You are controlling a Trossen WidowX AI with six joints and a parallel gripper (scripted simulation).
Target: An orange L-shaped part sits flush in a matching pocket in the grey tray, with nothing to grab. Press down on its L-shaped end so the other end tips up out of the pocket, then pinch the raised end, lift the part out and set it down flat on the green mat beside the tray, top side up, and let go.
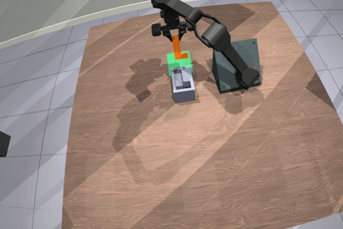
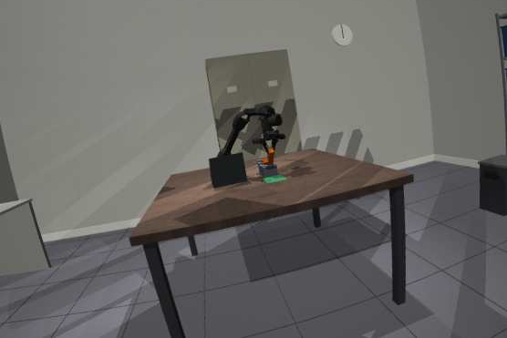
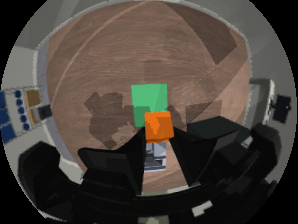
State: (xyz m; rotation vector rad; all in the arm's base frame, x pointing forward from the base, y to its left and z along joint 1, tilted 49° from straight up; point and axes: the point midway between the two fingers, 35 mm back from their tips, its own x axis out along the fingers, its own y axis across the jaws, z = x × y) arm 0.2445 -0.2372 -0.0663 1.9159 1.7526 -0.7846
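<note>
Right now the green mat is 170 mm below my gripper tip. Also, from my gripper tip: orange L-shaped part (10 mm behind, 30 mm to the left, 30 mm below).
</note>
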